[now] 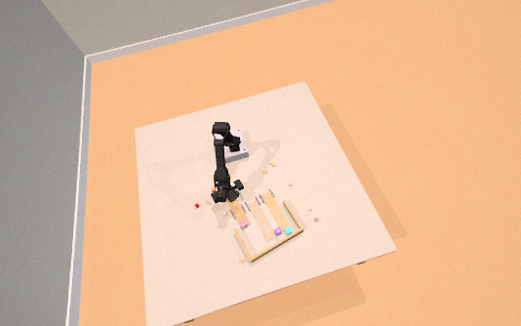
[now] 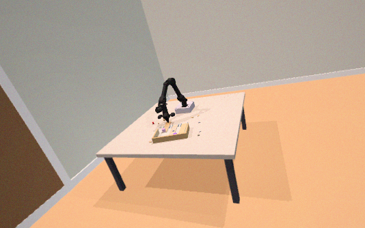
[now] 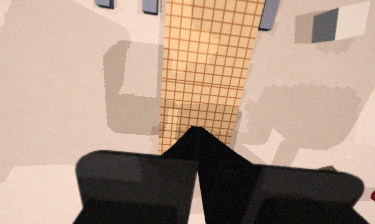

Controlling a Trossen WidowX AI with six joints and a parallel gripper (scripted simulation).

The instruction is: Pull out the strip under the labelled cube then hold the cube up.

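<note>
Now: the gridded strip 90 mm ahead of my gripper tip and 30 mm to the left of it. Also, from my gripper tip: red bit: 200 mm to the right, 20 mm ahead, 10 mm above.
</note>
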